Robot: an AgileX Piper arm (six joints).
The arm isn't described. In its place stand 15 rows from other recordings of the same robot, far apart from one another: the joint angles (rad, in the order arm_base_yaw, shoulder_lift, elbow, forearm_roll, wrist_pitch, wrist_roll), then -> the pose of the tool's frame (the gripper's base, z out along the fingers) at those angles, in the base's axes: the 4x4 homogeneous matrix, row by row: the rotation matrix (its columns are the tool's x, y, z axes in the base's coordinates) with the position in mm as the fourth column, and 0 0 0 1 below.
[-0.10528 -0.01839 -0.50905 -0.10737 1.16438 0.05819] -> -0.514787 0.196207 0.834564 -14.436; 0.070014 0.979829 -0.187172 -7.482; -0.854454 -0.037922 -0.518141 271.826; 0 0 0 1
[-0.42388 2.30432 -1.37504 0.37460 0.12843 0.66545] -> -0.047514 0.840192 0.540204 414.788; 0.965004 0.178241 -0.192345 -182.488; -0.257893 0.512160 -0.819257 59.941; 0 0 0 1
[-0.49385 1.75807 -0.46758 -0.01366 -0.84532 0.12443] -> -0.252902 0.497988 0.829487 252.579; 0.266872 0.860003 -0.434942 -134.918; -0.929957 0.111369 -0.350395 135.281; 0 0 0 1
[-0.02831 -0.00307 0.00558 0.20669 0.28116 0.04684] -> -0.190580 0.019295 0.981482 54.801; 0.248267 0.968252 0.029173 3.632; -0.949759 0.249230 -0.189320 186.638; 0 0 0 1
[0.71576 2.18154 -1.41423 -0.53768 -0.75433 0.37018] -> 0.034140 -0.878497 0.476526 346.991; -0.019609 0.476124 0.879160 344.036; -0.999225 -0.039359 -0.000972 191.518; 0 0 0 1
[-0.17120 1.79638 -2.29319 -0.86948 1.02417 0.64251] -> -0.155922 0.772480 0.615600 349.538; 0.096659 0.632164 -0.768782 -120.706; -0.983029 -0.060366 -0.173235 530.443; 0 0 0 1
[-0.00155 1.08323 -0.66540 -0.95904 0.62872 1.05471] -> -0.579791 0.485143 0.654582 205.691; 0.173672 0.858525 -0.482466 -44.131; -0.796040 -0.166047 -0.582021 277.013; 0 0 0 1
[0.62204 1.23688 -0.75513 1.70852 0.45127 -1.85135] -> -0.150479 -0.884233 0.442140 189.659; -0.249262 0.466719 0.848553 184.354; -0.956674 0.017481 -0.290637 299.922; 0 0 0 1
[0.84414 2.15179 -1.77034 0.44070 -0.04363 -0.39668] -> -0.199373 -0.727301 0.656722 347.852; -0.158615 0.685291 0.710787 388.774; -0.967001 0.037545 -0.251989 263.256; 0 0 0 1
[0.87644 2.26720 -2.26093 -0.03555 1.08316 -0.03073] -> -0.502648 -0.781955 0.368636 327.209; -0.677644 0.621167 0.393636 388.491; -0.536790 -0.051944 -0.842115 280.426; 0 0 0 1
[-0.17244 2.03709 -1.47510 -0.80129 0.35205 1.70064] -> -0.110191 0.732389 0.671911 449.813; 0.808111 0.459586 -0.368425 -101.221; -0.578631 0.502382 -0.642494 204.347; 0 0 0 1
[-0.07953 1.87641 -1.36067 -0.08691 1.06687 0.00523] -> -0.996343 0.048403 0.070411 364.280; 0.042588 0.995733 -0.081863 -35.971; -0.074073 -0.078565 -0.994153 206.029; 0 0 0 1
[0.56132 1.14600 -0.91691 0.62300 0.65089 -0.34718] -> -0.659221 -0.623980 0.419615 182.214; -0.225322 0.696313 0.681454 152.576; -0.717396 0.354680 -0.599620 327.957; 0 0 0 1
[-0.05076 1.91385 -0.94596 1.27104 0.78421 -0.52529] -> -0.874621 0.360886 0.323728 337.005; 0.482109 0.577088 0.659196 44.362; 0.051075 0.732619 -0.678720 134.817; 0 0 0 1
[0.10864 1.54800 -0.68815 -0.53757 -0.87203 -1.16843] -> 0.489905 0.005938 0.871756 305.059; -0.871363 0.034127 0.489451 69.160; -0.026844 -0.999400 0.021893 248.911; 0 0 0 1
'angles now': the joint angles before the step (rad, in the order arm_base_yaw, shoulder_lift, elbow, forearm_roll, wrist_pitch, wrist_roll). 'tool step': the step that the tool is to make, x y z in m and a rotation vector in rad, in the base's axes. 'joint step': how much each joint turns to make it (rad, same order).
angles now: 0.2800 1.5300 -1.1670 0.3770 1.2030 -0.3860
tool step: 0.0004 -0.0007 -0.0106 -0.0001 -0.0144 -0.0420
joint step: 0.0001 0.0000 0.0432 0.0010 -0.0683 0.0191
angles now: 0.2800 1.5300 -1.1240 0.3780 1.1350 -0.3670
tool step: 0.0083 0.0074 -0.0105 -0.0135 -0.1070 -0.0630
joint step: 0.0350 0.0099 0.0343 -0.0380 -0.1711 0.0579
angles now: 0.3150 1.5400 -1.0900 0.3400 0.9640 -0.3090
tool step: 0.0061 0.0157 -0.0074 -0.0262 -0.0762 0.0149
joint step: 0.0602 0.0289 0.0000 -0.0531 -0.1060 0.0372
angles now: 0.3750 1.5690 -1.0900 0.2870 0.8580 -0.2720
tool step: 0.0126 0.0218 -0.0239 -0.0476 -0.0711 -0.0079
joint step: 0.0741 0.0841 0.0009 -0.1030 -0.1519 0.1011
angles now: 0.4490 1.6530 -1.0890 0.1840 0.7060 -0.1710
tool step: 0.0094 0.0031 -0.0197 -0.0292 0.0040 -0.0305
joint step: 0.0060 0.0629 0.0001 -0.0480 -0.0531 0.0569
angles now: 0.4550 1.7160 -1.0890 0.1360 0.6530 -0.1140
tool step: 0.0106 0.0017 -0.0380 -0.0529 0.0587 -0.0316
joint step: -0.0009 0.1132 -0.0001 -0.0460 -0.0411 0.0561
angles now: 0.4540 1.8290 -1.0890 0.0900 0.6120 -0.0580
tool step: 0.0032 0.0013 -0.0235 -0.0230 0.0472 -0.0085
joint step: -0.0001 0.0680 -0.0001 -0.0020 -0.0160 0.0090
